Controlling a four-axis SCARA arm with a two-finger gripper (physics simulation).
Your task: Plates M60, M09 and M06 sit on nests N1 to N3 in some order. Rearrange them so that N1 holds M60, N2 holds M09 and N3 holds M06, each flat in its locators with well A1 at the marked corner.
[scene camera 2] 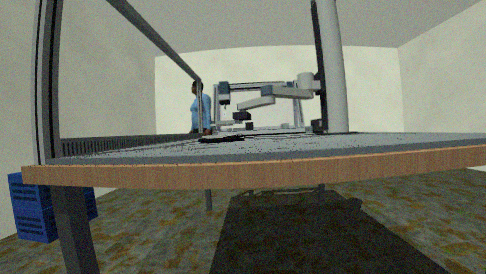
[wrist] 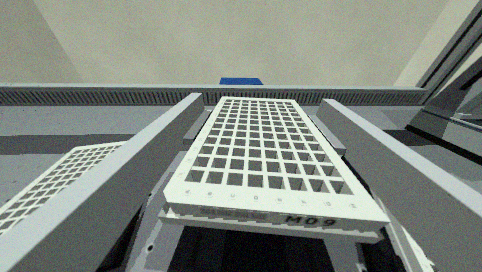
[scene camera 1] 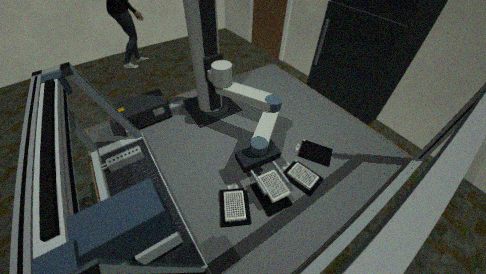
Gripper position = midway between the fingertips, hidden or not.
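Note:
From scene camera 1 you'd see my gripper [scene camera 1: 277, 188], and the wrist view has a plate M09 [wrist: 260, 165] in it.

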